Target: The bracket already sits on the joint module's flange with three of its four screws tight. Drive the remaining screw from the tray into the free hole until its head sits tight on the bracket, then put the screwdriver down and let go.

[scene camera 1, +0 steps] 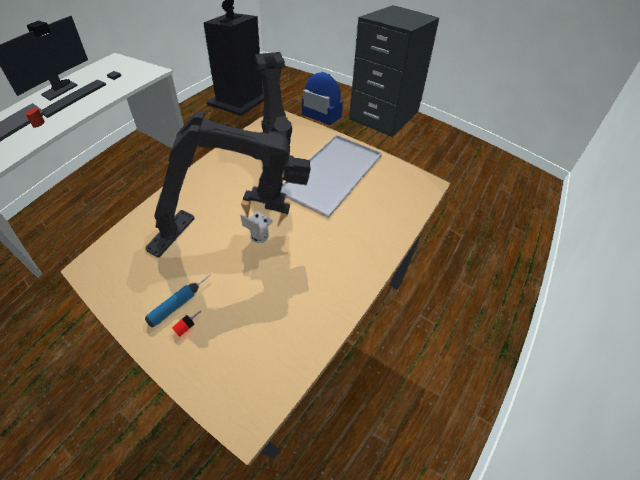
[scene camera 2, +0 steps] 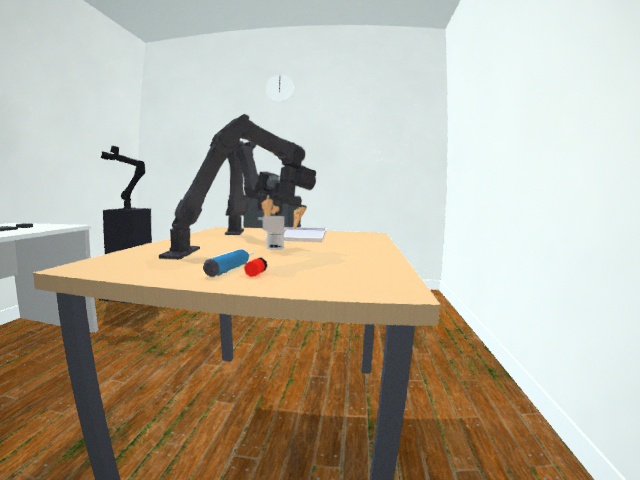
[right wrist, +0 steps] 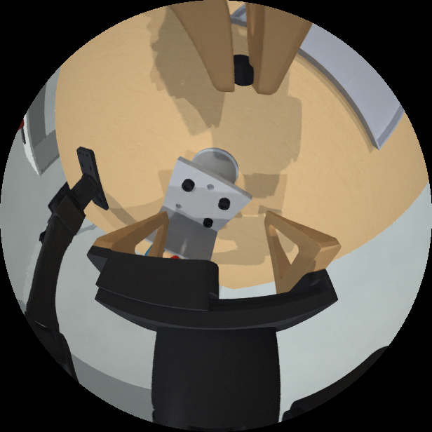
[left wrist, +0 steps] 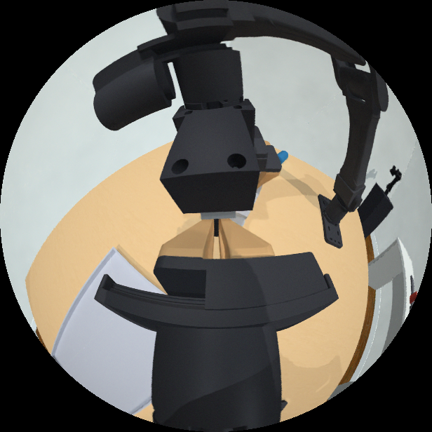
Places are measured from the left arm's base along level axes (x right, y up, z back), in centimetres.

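Pixels of known places: left gripper, fingertip midpoint: [scene camera 2: 277, 210]; right gripper, fingertip midpoint: [scene camera 1: 262, 222] [scene camera 2: 281, 226]; left arm's base at its link origin: [scene camera 2: 234, 232]; right arm's base at its link origin: [scene camera 1: 170, 233] [scene camera 2: 180, 253].
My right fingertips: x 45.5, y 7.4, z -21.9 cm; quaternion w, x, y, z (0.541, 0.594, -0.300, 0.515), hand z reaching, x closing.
Ahead of a thing's pixels: the offset from my right fingertips to its middle.
The grey bracket [scene camera 1: 262, 217] [scene camera 2: 273, 223] [right wrist: 198, 197] sits on the joint module @[dx +0.1, dy -4.2, dz +1.9 cm] [scene camera 1: 259, 236] [scene camera 2: 275, 240] [right wrist: 215, 162]. In the right wrist view it shows three black screw heads and two small open holes. My right gripper [right wrist: 216, 216] is open and empty, its fingers wide apart above and around the bracket. My left gripper [right wrist: 243, 87] is shut on a black screw [right wrist: 243, 70] [left wrist: 216, 228], beyond the module in the right wrist view. A blue screwdriver @[dx +32.1, dy -5.4, dz +11.3 cm] [scene camera 1: 170, 305] [scene camera 2: 227, 262] and a short red one @[dx +36.8, dy -5.7, dz +4.8 cm] [scene camera 1: 182, 326] [scene camera 2: 255, 267] lie on the table.
The shallow light-grey tray @[dx -38.5, dy -6.6, dz -8.0 cm] [scene camera 1: 336, 178] [scene camera 2: 305, 236] [left wrist: 102, 325] [right wrist: 350, 70] lies past the bracket, away from the screwdrivers. Both arms are close together over the table's middle, the right arm's wrist hiding the left gripper in the first scene view.
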